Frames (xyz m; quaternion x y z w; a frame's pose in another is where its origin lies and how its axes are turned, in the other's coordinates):
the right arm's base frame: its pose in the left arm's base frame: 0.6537 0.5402 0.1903 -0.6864 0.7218 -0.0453 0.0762
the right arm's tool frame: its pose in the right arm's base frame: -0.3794 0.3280 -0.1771 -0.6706 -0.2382 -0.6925 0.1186
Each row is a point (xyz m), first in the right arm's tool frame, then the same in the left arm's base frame.
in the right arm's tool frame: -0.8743 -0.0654 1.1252
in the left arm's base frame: -0.3446 -0.0911 1.0716
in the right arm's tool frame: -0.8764 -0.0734 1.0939
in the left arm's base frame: -0.3350 -0.0608 1.0775
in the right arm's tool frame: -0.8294 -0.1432 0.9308
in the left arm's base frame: -0.3081 0.1190 1.0524
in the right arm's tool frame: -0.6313 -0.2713 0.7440
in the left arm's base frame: -0.3154 0.3673 0.8825
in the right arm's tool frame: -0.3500 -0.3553 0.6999
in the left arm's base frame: -0.3582 0.4820 0.6120
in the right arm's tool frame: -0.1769 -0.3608 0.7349
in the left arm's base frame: -0.3777 0.4759 0.4365
